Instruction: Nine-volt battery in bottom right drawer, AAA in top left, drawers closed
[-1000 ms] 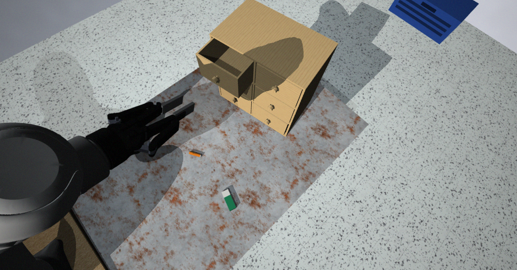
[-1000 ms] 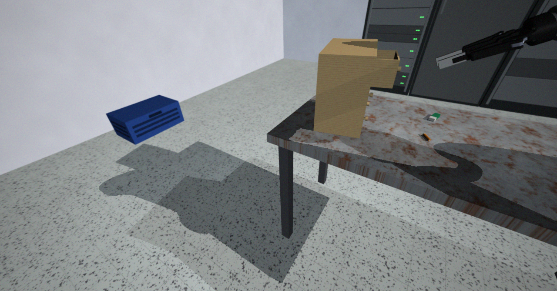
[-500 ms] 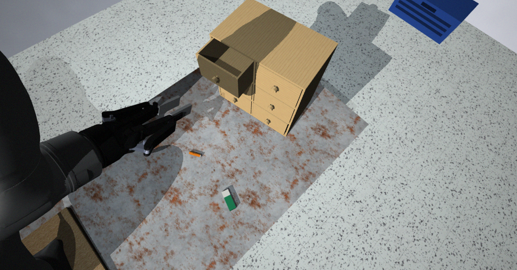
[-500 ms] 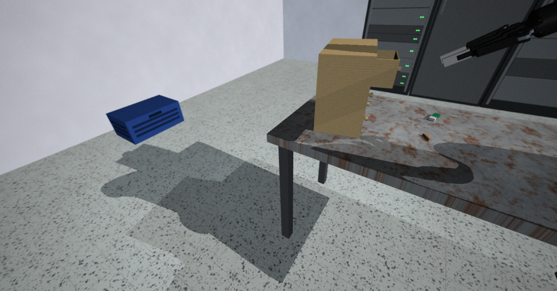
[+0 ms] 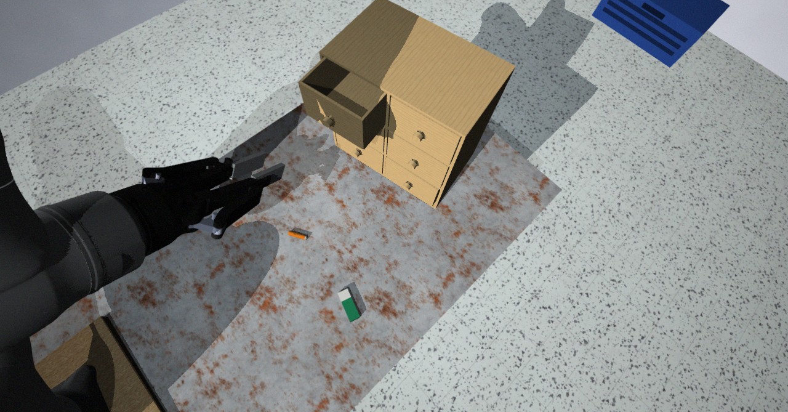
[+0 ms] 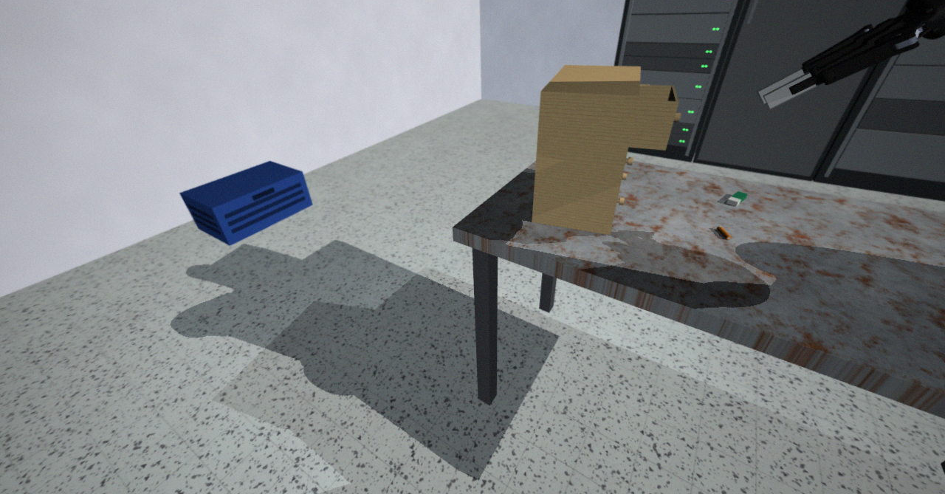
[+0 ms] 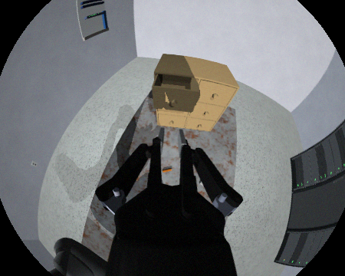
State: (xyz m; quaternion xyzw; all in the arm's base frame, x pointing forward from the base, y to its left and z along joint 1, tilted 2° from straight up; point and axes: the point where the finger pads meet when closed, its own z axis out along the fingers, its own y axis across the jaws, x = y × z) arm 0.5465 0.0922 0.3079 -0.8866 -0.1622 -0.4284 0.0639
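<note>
My hand is 320 mm above the orange AAA battery. Round my hand: green-and-white nine-volt battery: 10 mm ahead, 190 mm to the right, 320 mm below; then black nine-volt battery: 340 mm ahead, 20 mm to the right, 310 mm below.
</note>
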